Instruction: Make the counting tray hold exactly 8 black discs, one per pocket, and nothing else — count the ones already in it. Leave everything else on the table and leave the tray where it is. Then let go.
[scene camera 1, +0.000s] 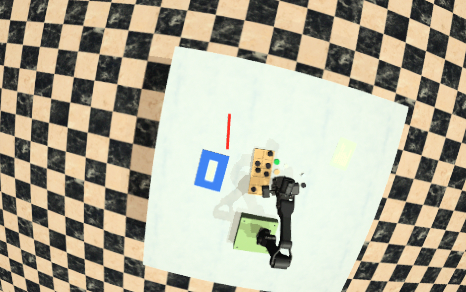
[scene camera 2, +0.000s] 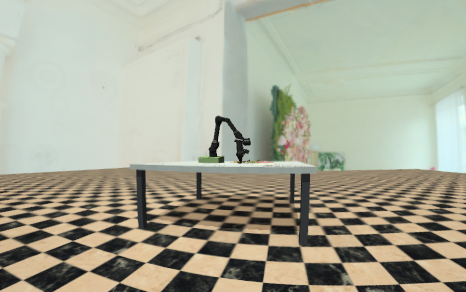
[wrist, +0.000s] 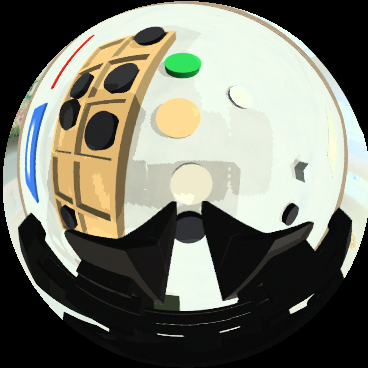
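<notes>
The wooden counting tray (scene camera 1: 256, 181) (wrist: 129, 150) has black discs in several pockets: one disc (wrist: 149, 36) at the far right corner, two pairs around the middle, and one disc (scene camera 1: 253, 189) (wrist: 68, 216) at the near left. Some pockets are empty, including ones between the middle pairs and the near end. My gripper (scene camera 2: 240, 161) (wrist: 188, 205) is low at the table, right of the tray's near end, shut on a black disc (wrist: 189, 229). The fingertips are hidden under the arm in scene camera 1. Another black disc (scene camera 1: 303, 185) (wrist: 290, 214) lies farther right.
A cream disc (wrist: 191, 183) lies just beyond the fingertips. A tan disc (scene camera 1: 276, 171) (wrist: 178, 118), green disc (scene camera 1: 276, 161) (wrist: 183, 64), white disc (wrist: 240, 96) and grey block (wrist: 301, 170) lie right of the tray. A blue frame (scene camera 1: 201, 170) and red bar (scene camera 1: 228, 131) lie left.
</notes>
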